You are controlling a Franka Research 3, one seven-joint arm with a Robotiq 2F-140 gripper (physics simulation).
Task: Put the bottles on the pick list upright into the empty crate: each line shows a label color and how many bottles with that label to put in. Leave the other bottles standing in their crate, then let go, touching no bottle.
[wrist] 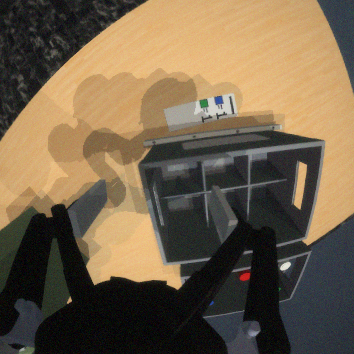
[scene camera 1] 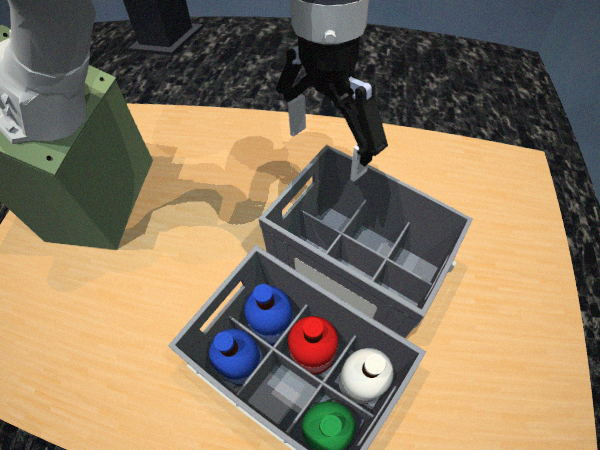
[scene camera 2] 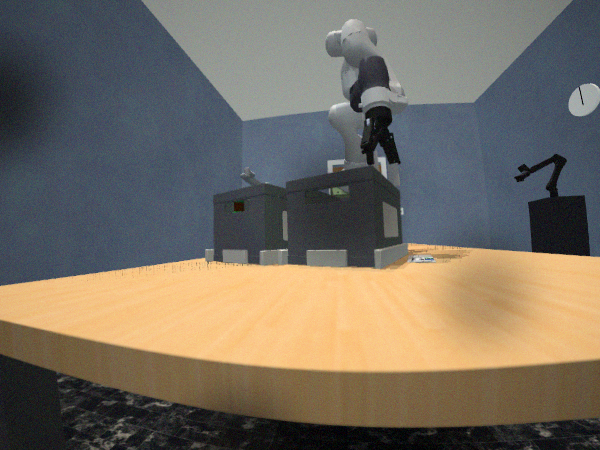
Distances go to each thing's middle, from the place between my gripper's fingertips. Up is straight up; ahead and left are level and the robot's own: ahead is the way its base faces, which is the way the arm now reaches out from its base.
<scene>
The pick list (wrist: 222, 106) lies 11 cm ahead of my hand, 6 cm to the left of it and 20 cm below it.
</scene>
